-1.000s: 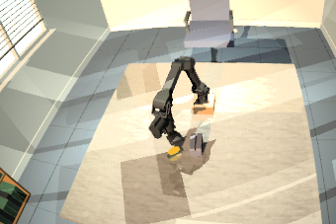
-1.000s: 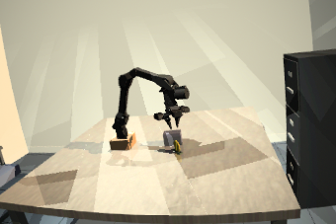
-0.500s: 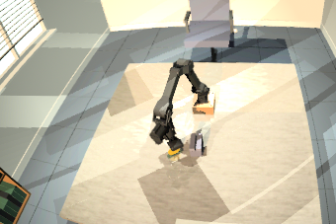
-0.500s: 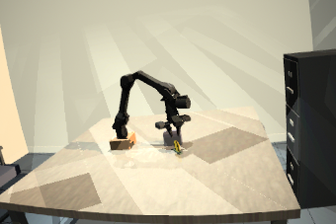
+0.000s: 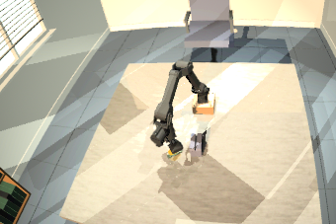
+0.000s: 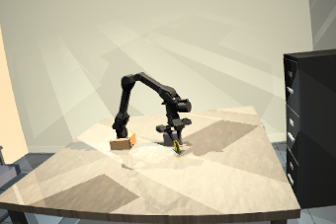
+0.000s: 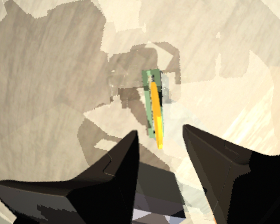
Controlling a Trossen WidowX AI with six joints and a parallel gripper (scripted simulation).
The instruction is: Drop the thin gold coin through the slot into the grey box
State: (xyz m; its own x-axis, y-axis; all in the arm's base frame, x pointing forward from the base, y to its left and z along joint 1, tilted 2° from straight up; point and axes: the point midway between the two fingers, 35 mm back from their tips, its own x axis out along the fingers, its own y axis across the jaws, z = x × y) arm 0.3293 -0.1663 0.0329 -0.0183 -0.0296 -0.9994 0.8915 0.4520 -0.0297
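Right now my gripper tip is 4 cm above the gold coin.
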